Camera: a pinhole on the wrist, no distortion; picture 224 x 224 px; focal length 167.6 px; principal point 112.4 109.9 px. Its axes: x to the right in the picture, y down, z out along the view. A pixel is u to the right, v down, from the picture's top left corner.
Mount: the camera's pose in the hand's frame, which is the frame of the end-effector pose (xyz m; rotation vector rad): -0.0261 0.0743 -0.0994 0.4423 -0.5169 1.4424
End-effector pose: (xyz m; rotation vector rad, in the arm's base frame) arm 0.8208 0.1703 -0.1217 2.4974 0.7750 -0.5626
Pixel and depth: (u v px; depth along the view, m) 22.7 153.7 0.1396
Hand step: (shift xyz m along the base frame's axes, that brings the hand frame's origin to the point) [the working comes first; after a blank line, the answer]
In the camera's frame: -0.0747 0.0365 0.1396

-0.0890 0.0313 0.0429
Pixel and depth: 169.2 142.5 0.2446
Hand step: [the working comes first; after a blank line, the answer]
In the camera's frame: 0.0829 0.0476 0.2446

-0.0974 -0.1174 -0.0745
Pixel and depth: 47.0 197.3 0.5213
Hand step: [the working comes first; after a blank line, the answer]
In the camera's frame: -0.2034 0.2718 0.5213

-0.5322 0.0205 -0.1024
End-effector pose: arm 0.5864 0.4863 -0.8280 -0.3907 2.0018 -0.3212
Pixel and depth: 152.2 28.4 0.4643
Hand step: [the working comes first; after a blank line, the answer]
In the camera's frame: 0.1103 -0.2258 0.4643

0.2551 -0.2024 -0.2452
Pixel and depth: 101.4 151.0 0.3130
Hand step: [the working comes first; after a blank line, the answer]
In the camera's frame: -0.0205 0.0768 0.3130

0.1951 -0.0635 0.0844
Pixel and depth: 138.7 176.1 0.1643
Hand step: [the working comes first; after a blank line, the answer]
In the camera's frame: 0.0258 0.0649 0.1643

0.0844 0.0435 0.0581
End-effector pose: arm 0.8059 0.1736 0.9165 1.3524 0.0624 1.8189
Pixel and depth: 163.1 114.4 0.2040
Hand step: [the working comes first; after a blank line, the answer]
In the camera's frame: 0.0617 0.0055 0.2040

0.0808 -0.0745 0.0139
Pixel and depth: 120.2 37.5 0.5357
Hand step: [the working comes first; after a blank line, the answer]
In the camera's frame: 0.0249 -0.2314 0.5357

0.4153 0.1089 0.1620
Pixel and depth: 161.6 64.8 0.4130
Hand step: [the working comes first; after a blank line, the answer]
In the camera's frame: 0.1212 -0.1111 0.4130

0.2902 -0.0416 0.1399
